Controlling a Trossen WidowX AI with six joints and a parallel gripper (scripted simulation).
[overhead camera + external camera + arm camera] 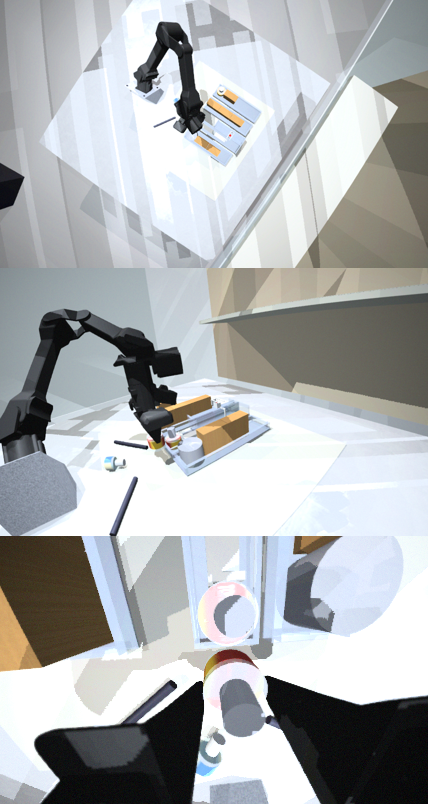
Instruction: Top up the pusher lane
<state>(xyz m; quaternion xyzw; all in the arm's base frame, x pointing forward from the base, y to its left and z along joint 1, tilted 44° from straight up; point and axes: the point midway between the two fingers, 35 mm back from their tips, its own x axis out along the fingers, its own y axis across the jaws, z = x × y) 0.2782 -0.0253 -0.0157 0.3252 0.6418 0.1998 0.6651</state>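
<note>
My gripper tip is now 50 mm short of the grey cylinder, 90 mm to the left of it and 30 mm above it. Round my gripper tip: red mark (240 mm ahead, 10 mm above); then sprung lane (200 mm ahead, 10 mm to the right, 40 mm below).
</note>
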